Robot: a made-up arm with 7 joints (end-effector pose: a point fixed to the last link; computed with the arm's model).
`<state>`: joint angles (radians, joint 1 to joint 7).
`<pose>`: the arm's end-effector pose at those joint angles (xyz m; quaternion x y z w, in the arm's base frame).
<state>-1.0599 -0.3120 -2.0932 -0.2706 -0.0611 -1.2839 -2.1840</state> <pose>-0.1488 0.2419 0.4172 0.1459 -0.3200 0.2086 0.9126</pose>
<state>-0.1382 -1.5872 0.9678 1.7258 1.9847 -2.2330 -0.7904</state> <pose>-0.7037 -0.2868 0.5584 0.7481 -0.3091 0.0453 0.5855</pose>
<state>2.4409 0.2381 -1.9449 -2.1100 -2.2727 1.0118 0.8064</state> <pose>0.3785 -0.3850 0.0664 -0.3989 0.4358 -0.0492 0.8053</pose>
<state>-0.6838 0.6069 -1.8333 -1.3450 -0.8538 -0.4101 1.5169</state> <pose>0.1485 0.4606 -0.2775 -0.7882 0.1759 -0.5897 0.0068</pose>
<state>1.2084 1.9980 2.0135 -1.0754 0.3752 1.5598 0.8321</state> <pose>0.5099 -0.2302 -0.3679 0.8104 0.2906 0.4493 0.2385</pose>
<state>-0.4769 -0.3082 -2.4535 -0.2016 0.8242 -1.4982 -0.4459</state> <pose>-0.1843 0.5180 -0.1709 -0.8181 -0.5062 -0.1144 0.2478</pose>
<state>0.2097 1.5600 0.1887 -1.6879 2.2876 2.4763 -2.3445</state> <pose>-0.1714 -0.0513 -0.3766 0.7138 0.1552 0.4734 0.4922</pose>
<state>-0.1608 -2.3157 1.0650 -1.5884 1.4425 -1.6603 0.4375</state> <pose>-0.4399 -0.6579 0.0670 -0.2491 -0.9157 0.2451 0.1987</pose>
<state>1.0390 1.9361 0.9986 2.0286 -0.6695 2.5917 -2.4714</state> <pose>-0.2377 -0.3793 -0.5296 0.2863 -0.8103 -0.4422 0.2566</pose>
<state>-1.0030 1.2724 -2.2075 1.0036 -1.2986 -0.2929 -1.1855</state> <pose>0.2859 0.1734 0.1027 0.0529 0.4566 0.1372 0.8774</pose>
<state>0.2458 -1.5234 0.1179 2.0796 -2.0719 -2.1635 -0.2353</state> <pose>-0.1450 0.0005 0.9999 -0.0567 0.4928 -0.2015 0.8446</pose>
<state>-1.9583 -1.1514 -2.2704 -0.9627 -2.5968 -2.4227 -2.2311</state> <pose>0.5313 -0.0498 0.5146 0.4148 -0.3889 0.6927 0.4437</pose>
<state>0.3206 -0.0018 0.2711 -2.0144 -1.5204 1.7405 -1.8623</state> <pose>-0.7482 0.5098 0.2973 -0.4790 -0.6982 -0.0545 0.5293</pose>
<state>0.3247 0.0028 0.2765 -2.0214 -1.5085 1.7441 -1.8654</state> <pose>-0.7535 0.5033 0.2943 -0.4761 -0.7011 -0.0422 0.5291</pose>
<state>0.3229 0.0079 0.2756 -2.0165 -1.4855 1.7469 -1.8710</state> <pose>-0.7581 0.4988 0.2950 -0.4687 -0.7029 -0.0332 0.5340</pose>
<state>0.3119 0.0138 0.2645 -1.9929 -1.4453 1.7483 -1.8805</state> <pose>-0.7615 0.4973 0.3013 -0.4539 -0.7033 -0.0296 0.5463</pose>
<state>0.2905 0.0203 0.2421 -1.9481 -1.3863 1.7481 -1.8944</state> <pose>-0.7631 0.4980 0.3131 -0.4300 -0.7026 -0.0325 0.5660</pose>
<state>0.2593 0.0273 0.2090 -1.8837 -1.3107 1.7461 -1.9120</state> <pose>-0.7631 0.4989 0.3282 -0.3961 -0.7023 -0.0420 0.5901</pose>
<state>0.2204 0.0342 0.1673 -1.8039 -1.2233 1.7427 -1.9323</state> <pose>-0.7616 0.4976 0.3430 -0.3526 -0.7038 -0.0571 0.6141</pose>
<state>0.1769 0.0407 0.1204 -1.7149 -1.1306 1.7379 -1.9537</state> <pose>-0.7593 0.4927 0.3538 -0.3020 -0.7081 -0.0756 0.6337</pose>
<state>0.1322 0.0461 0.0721 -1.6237 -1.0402 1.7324 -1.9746</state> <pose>-0.7564 0.4847 0.3579 -0.2485 -0.7154 -0.0954 0.6460</pose>
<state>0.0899 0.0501 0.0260 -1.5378 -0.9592 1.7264 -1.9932</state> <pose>-0.7529 0.4757 0.3551 -0.1974 -0.7245 -0.1141 0.6505</pose>
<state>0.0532 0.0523 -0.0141 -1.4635 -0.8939 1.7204 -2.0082</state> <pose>-0.7490 0.4679 0.3478 -0.1536 -0.7336 -0.1307 0.6490</pose>
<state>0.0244 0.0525 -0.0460 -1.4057 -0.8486 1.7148 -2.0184</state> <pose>-0.7450 0.4633 0.3395 -0.1209 -0.7410 -0.1451 0.6444</pose>
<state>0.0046 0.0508 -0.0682 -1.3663 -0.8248 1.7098 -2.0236</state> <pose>-0.7415 0.4625 0.3337 -0.1007 -0.7453 -0.1581 0.6398</pose>
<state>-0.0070 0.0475 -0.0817 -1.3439 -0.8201 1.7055 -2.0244</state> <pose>-0.7387 0.4653 0.3316 -0.0919 -0.7465 -0.1702 0.6366</pose>
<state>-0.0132 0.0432 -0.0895 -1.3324 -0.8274 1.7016 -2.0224</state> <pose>-0.7365 0.4703 0.3327 -0.0903 -0.7454 -0.1818 0.6350</pose>
